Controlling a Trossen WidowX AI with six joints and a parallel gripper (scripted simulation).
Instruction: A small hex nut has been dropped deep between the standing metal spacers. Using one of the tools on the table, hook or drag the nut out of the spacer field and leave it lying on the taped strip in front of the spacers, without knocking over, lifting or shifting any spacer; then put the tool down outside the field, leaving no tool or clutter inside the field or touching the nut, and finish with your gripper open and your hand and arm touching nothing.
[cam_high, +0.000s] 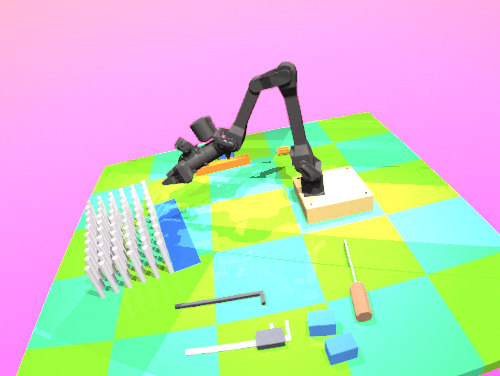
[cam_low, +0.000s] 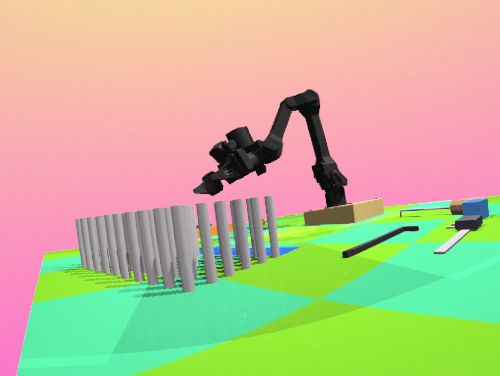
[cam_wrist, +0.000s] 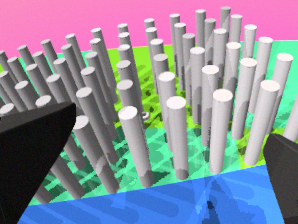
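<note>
My gripper tip is 52 cm past the wooden-handled hook tool, 29 cm to the right of it and 14 cm above it. From my gripper tip the other things lie so: blue taped strip 5 cm to the left, 16 cm below; then orange bar 11 cm behind, 32 cm to the right, 14 cm below.
</note>
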